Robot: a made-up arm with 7 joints. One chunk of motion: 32 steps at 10 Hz.
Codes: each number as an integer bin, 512 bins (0 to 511) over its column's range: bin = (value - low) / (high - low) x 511, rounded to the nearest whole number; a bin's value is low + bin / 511 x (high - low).
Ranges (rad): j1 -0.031..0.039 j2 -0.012..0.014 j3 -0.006..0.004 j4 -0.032..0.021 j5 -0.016..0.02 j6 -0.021..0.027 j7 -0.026..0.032
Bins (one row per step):
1: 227 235 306 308 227 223 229
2: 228 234 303 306 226 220 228
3: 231 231 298 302 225 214 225
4: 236 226 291 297 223 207 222
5: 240 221 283 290 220 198 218
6: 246 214 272 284 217 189 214
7: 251 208 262 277 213 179 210
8: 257 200 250 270 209 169 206
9: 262 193 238 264 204 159 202
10: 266 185 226 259 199 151 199
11: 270 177 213 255 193 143 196
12: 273 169 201 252 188 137 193
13: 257 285 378 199 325 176 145
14: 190 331 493 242 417 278 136
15: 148 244 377 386 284 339 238
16: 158 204 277 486 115 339 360
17: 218 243 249 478 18 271 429
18: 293 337 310 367 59 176 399
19: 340 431 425 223 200 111 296
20: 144 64 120 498 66 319 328
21: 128 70 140 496 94 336 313
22: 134 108 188 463 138 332 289
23: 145 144 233 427 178 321 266
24: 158 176 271 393 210 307 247
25: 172 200 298 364 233 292 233
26: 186 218 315 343 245 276 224
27: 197 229 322 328 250 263 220
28: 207 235 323 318 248 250 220
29: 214 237 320 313 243 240 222
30: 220 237 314 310 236 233 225
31: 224 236 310 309 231 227 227
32: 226 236 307 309 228 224 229
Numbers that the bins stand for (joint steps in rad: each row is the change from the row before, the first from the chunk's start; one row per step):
1: 0.00010 -0.00004 -0.00001 -0.00005 -0.00001 -0.00005 -0.00001
2: 0.00023 -0.00009 -0.00007 -0.00026 -0.00008 -0.00033 -0.00012
3: 0.00064 -0.00025 -0.00017 -0.00068 -0.00015 -0.00090 -0.00046
4: 0.00133 -0.00050 -0.00031 -0.00120 -0.00029 -0.00156 -0.00080
5: 0.00188 -0.00076 -0.00046 -0.00192 -0.00050 -0.00240 -0.00126
6: 0.00270 -0.00111 -0.00068 -0.00254 -0.00071 -0.00325 -0.00171
7: 0.00338 -0.00142 -0.00087 -0.00327 -0.00099 -0.00419 -0.00216
8: 0.00421 -0.00182 -0.00111 -0.00400 -0.00128 -0.00513 -0.00262
9: 0.00489 -0.00218 -0.00134 -0.00462 -0.00163 -0.00606 -0.00307
10: 0.00544 -0.00259 -0.00158 -0.00514 -0.00198 -0.00682 -0.00341
11: 0.00599 -0.00299 -0.00183 -0.00555 -0.00240 -0.00757 -0.00375
12: 0.00640 -0.00340 -0.00207 -0.00586 -0.00276 -0.00813 -0.00409
13: 0.00421 0.00250 0.00140 -0.01136 0.00690 -0.00447 -0.00954
14: -0.00497 0.00484 0.00365 -0.00690 0.01338 0.00511 -0.01056
15: -0.01073 0.00041 0.00138 0.00804 0.00401 0.01084 0.00101
16: -0.00936 -0.00162 -0.00058 0.01841 -0.00790 0.01084 0.01486
17: -0.00114 0.00036 -0.00113 0.01758 -0.01473 0.00446 0.02269
18: 0.00914 0.00515 0.00007 0.00606 -0.01184 -0.00447 0.01929
19: 0.01558 0.00993 0.00232 -0.00887 -0.00191 -0.01057 0.00760
20: -0.01127 -0.00874 -0.00365 0.01965 -0.01135 0.00896 0.01123
21: -0.01347 -0.00844 -0.00326 0.01944 -0.00938 0.01056 0.00953
22: -0.01264 -0.00650 -0.00232 0.01602 -0.00628 0.01019 0.00680
23: -0.01114 -0.00467 -0.00144 0.01229 -0.00346 0.00915 0.00419
24: -0.00936 -0.00305 -0.00070 0.00876 -0.00121 0.00784 0.00204
25: -0.00744 -0.00182 -0.00017 0.00575 0.00041 0.00643 0.00045
26: -0.00552 -0.00091 0.00016 0.00358 0.00126 0.00493 -0.00058
27: -0.00401 -0.00035 0.00030 0.00202 0.00161 0.00370 -0.00103
28: -0.00264 -0.00004 0.00032 0.00098 0.00147 0.00248 -0.00103
29: -0.00168 0.00006 0.00026 0.00046 0.00112 0.00154 -0.00080
30: -0.00086 0.00006 0.00014 0.00015 0.00063 0.00089 -0.00046
31: -0.00032 0.00001 0.00007 0.00005 0.00027 0.00032 -0.00023
32: -0.00004 0.00001 0.00001 0.00005 0.00006 0.00004 -0.00001

